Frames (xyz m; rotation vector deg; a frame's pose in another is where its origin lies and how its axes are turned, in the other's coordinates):
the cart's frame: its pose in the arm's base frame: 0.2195 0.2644 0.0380 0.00 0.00 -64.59
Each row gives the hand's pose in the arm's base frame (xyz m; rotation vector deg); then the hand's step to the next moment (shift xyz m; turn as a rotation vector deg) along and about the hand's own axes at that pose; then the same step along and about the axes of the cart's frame.
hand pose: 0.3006 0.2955 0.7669 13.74 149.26 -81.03
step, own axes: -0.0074 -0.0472 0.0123 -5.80 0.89 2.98
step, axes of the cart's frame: 0.0317 -0.0176 0.0335 4.74 4.44 -1.03
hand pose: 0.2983 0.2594 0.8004 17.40 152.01 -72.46
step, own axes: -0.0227 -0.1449 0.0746 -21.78 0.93 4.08
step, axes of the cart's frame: 0.1309 -0.0736 0.0672 13.63 17.34 2.31
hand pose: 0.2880 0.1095 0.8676 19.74 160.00 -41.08
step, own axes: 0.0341 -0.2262 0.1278 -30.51 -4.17 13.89
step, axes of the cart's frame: 0.1942 -0.1749 -0.0189 26.89 20.40 -1.31
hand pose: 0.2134 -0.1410 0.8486 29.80 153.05 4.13
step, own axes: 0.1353 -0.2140 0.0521 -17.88 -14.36 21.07
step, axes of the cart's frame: 0.0639 -0.2156 -0.1275 26.58 8.09 -14.08
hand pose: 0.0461 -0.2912 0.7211 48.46 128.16 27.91
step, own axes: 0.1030 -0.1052 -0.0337 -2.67 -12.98 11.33
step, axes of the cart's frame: -0.0471 -0.1175 -0.0824 10.76 -0.73 -13.70
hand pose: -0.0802 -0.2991 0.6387 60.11 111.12 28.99
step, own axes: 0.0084 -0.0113 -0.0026 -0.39 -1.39 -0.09
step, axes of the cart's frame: -0.0048 -0.0087 -0.0103 0.73 -1.04 -0.69
